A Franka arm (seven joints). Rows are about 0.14 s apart.
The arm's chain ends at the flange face. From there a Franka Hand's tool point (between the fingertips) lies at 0.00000 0.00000 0.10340 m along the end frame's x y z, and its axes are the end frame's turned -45 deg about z.
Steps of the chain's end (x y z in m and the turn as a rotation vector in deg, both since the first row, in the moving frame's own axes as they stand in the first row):
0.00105 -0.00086 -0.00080 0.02 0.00 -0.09
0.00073 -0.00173 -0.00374 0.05 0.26 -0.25
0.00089 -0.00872 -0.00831 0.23 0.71 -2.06
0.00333 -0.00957 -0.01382 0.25 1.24 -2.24
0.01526 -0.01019 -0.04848 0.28 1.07 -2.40
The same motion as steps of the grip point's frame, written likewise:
0.00138 0.00011 -0.00080 0.01 0.01 -0.09
0.00214 -0.00044 -0.00374 -0.15 0.22 -0.25
0.00801 -0.00495 -0.00832 -0.34 0.66 -2.06
0.01105 -0.00319 -0.01385 -0.70 1.05 -2.24
0.01974 0.00456 -0.04850 -0.56 0.95 -2.40

